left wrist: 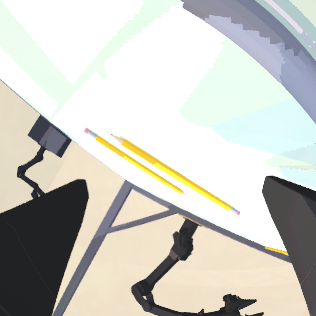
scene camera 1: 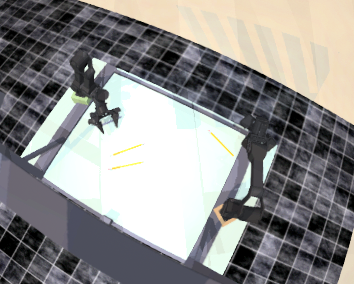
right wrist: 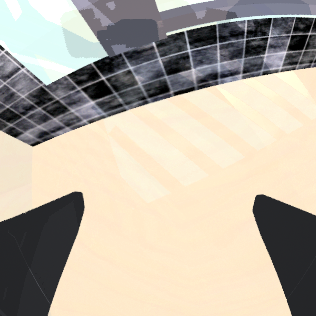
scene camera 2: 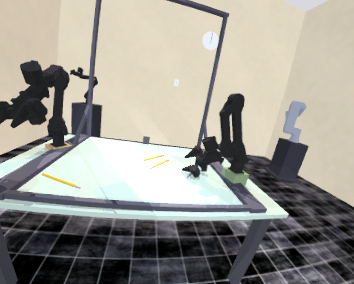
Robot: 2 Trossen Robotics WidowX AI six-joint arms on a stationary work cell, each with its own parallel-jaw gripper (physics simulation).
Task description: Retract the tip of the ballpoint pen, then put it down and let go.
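No ballpoint pen can be made out for certain. A faint greyish shape shows at my left gripper in scene camera 1; I cannot tell what it is. The left gripper is open and empty, low over the table. Two yellow pencils lie near it, the nearer pencil and the farther pencil. My right gripper is open and empty, its wrist view showing wall and floor between the fingers.
A third yellow pencil lies toward the right arm's side. Dark rails edge the table. The left arm stands on a green block, the right arm on an orange base. A dark upright post rises behind the table.
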